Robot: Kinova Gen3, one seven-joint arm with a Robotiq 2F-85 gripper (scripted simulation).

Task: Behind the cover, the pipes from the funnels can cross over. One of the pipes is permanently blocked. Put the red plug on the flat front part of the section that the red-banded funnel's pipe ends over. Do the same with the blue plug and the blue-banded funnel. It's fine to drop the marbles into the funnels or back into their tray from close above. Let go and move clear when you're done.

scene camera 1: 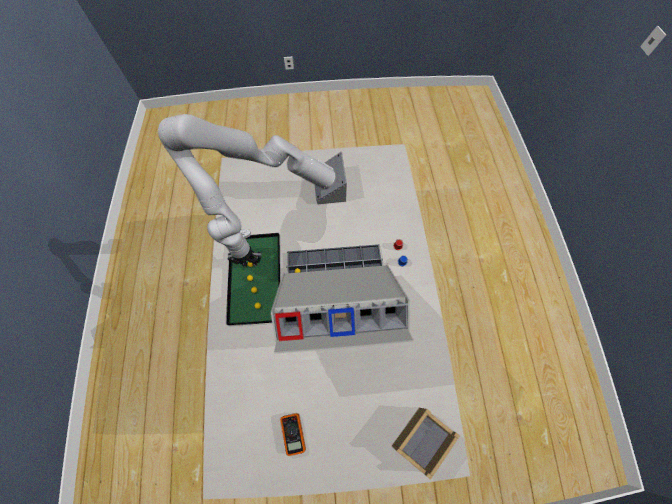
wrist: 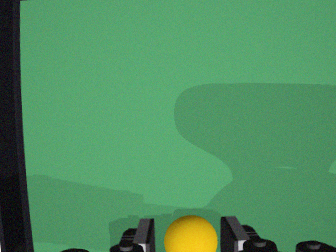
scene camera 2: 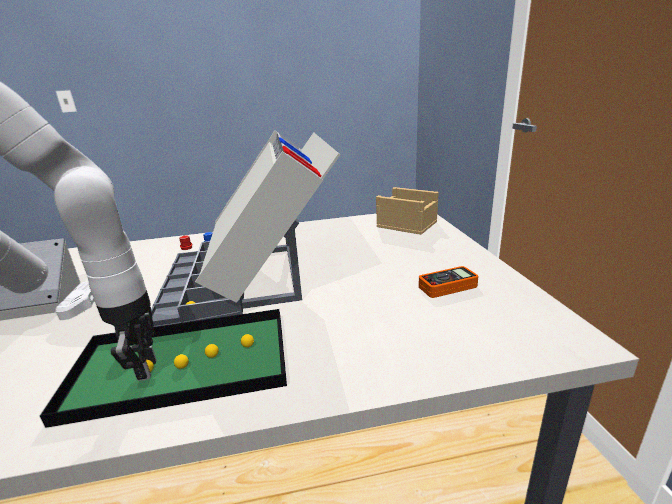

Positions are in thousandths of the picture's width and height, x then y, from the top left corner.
Labels:
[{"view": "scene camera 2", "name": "my gripper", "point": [219, 737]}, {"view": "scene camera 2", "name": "green marble tray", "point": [144, 751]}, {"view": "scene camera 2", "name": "orange multimeter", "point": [669, 559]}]

